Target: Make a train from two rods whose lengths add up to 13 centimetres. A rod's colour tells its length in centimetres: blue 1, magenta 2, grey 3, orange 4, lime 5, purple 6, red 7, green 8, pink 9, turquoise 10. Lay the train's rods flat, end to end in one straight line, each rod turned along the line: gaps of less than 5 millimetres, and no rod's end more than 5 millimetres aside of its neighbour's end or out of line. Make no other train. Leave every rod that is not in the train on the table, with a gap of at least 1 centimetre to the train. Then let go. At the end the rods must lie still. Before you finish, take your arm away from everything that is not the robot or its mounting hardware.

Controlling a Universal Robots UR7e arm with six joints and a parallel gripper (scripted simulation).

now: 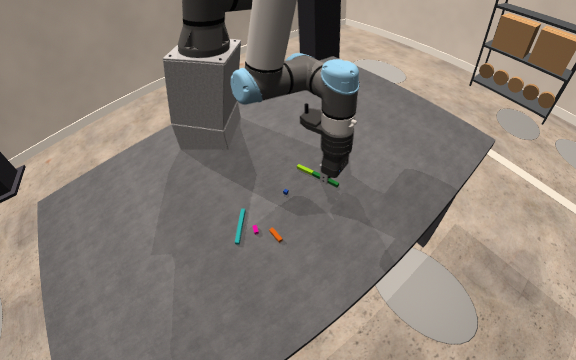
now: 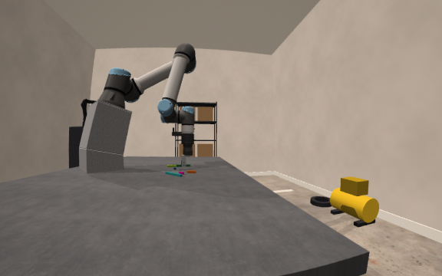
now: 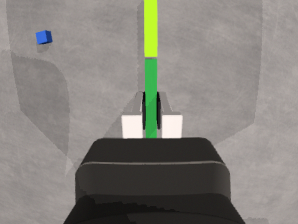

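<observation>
My hand is 1 cm above the green rod. The rest, counted from my hand: lime rod (6 cm behind, 3 cm to the right, 1 cm below); small blue rod (2 cm behind, 11 cm to the right, 1 cm below); orange rod (9 cm ahead, 20 cm to the right, 1 cm below).
</observation>
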